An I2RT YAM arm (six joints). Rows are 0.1 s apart.
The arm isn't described. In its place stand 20 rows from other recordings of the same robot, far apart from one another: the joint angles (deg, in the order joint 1, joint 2, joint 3, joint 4, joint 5, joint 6), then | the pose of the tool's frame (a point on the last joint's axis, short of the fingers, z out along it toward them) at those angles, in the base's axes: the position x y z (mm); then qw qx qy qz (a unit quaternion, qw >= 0).
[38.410 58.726 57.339 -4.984 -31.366 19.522] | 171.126 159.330 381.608 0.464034 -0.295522 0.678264 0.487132
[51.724 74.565 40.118 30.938 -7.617 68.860] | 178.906 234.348 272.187 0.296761 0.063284 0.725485 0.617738
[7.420 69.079 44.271 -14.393 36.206 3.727] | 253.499 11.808 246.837 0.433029 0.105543 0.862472 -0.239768
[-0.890 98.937 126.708 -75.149 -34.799 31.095] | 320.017 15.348 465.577 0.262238 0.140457 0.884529 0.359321
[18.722 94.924 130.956 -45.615 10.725 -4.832] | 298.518 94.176 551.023 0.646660 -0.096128 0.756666 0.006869
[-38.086 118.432 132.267 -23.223 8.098 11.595] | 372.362 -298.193 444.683 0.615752 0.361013 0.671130 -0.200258
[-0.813 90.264 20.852 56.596 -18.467 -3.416] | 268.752 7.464 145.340 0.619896 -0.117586 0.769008 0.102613
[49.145 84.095 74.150 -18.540 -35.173 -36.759] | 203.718 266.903 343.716 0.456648 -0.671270 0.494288 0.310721
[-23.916 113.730 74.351 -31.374 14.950 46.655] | 352.258 -166.263 143.783 0.187785 0.582435 0.785394 -0.093070
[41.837 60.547 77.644 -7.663 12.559 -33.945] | 164.601 136.972 490.582 0.761352 -0.328862 0.558440 -0.018370
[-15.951 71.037 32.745 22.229 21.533 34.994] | 252.758 -85.833 228.809 0.607340 0.438990 0.660287 -0.049469
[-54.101 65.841 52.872 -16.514 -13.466 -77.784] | 158.419 -204.717 304.405 0.296474 -0.233847 0.827425 -0.415675
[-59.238 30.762 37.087 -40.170 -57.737 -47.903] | 80.742 -76.794 283.358 0.587503 -0.149822 0.791331 -0.078670
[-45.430 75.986 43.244 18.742 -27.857 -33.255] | 220.233 -199.860 262.085 0.582385 -0.066252 0.776244 -0.232130
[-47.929 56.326 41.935 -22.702 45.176 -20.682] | 118.542 -169.011 270.664 0.145936 0.360995 0.763059 -0.515875
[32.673 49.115 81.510 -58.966 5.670 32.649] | 102.737 61.710 446.067 0.464729 0.025822 0.849642 0.247927
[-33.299 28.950 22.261 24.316 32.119 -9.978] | 105.427 -91.895 303.882 0.660717 0.333338 0.510539 -0.437823
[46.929 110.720 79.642 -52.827 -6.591 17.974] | 246.836 270.027 176.598 0.013986 -0.252193 0.964514 0.076920
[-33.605 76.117 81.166 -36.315 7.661 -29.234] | 237.936 -163.812 394.400 0.387211 0.065898 0.867668 -0.304759
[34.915 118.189 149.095 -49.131 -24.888 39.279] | 339.978 255.575 490.266 0.351274 -0.096103 0.795372 0.484514
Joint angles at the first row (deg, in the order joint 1, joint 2, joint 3, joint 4, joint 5, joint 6):
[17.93 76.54 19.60 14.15 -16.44 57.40]
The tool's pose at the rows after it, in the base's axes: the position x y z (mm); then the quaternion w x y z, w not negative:
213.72 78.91 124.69 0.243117 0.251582 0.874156 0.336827
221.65 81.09 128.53 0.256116 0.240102 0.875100 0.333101
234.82 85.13 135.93 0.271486 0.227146 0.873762 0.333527
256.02 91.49 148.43 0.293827 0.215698 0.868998 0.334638
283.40 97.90 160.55 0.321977 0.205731 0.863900 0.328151
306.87 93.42 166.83 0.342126 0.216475 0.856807 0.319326
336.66 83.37 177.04 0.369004 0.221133 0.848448 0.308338
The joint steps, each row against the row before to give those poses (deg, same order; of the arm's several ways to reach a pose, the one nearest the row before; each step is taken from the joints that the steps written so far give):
[0.00 1.42 1.14 0.35 1.32 -0.71]
[0.00 1.23 1.75 0.27 0.62 -1.58]
[0.00 1.84 3.07 0.17 0.35 -1.49]
[0.00 2.81 5.10 -0.09 0.79 -1.32]
[-0.26 4.21 6.40 0.00 1.58 -1.84]
[-1.93 3.52 4.76 0.00 0.97 -0.71]
[-2.90 3.96 6.33 -0.61 0.35 -2.02]

